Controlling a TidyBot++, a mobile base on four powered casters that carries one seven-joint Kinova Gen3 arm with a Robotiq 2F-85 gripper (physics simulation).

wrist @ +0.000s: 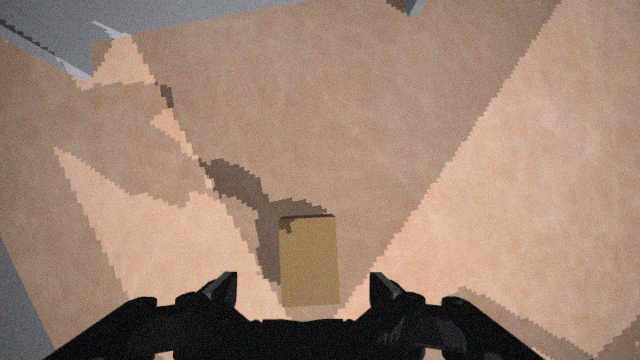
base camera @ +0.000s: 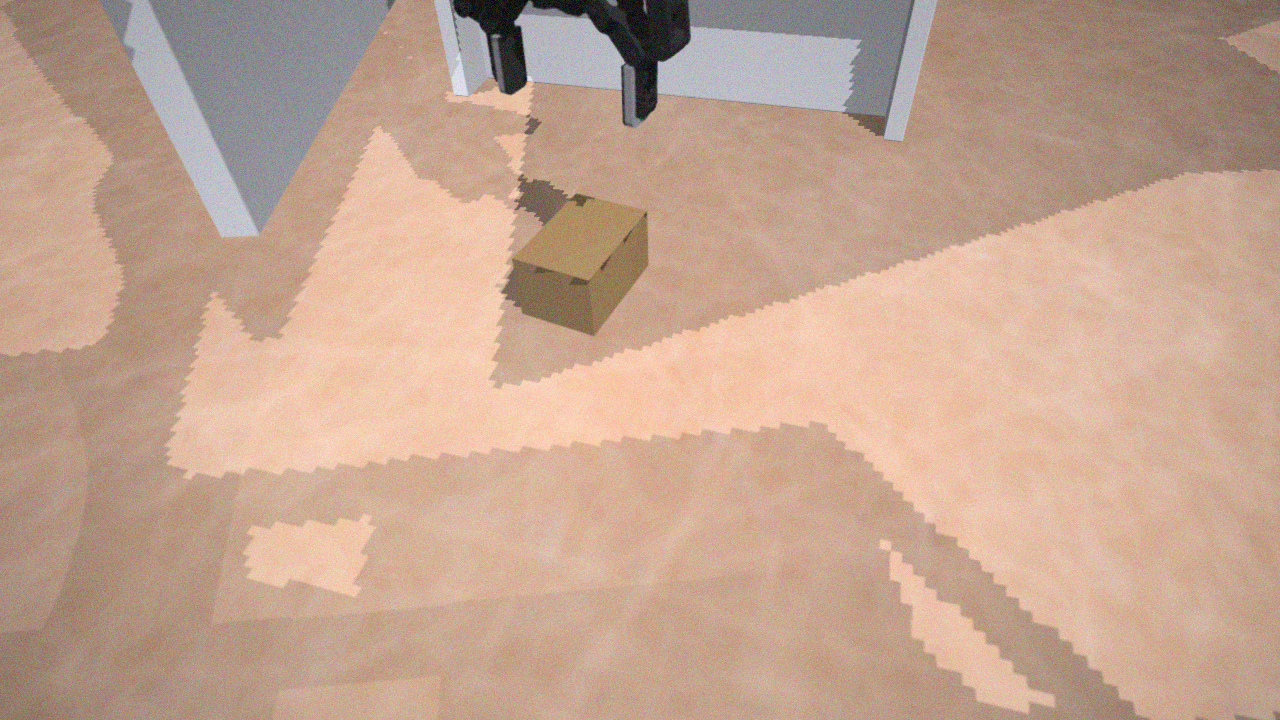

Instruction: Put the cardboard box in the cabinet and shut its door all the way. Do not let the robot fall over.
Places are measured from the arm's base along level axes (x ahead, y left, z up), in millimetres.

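Where they show: gripper, fingertip midpoint: [wrist: 304, 287] [base camera: 573, 105].
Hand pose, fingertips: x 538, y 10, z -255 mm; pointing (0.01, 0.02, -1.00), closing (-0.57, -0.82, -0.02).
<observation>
After its pixels a point has its place.
The cardboard box [base camera: 580, 240] @(y 14, x 522, z -346 mm) [wrist: 310, 262] @(y 12, x 529, z -346 mm) sits upright on the floor in front of the cabinet, outside it. My gripper [base camera: 571, 85] @(y 10, x 538, z -255 mm) [wrist: 304, 287] @(y 10, x 538, z -255 mm) is open and empty, and hangs well above the floor. In the wrist view the box shows centred between the two fingers, below them. The cabinet [base camera: 911, 71] @(y -292, x 721, z -328 mm) shows at the top of the base camera view, its front open toward me. Its door [base camera: 259, 98] @(y 159, x 453, z -201 mm) stands swung open at the left, with its free edge toward me. The upper part of the cabinet is out of view.
The cabinet's left front post [base camera: 452, 53] @(y 140, x 883, z -349 mm) and right front post stand on either side of its opening. The open door's lower corner reaches the floor to the left of the box. Patches of light and shadow lie across the floor [base camera: 716, 376] @(y -69, x 428, z -396 mm).
</observation>
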